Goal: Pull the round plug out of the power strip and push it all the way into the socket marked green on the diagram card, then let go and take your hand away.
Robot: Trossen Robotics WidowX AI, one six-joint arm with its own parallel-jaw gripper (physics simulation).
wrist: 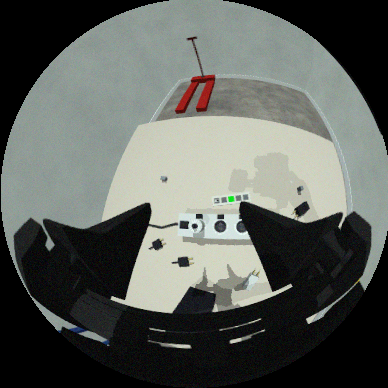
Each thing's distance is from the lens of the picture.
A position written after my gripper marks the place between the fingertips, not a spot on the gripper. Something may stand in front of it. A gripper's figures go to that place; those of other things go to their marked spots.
my gripper [195, 206]: 0.10 m
white power strip [230, 225]: 0.35 m
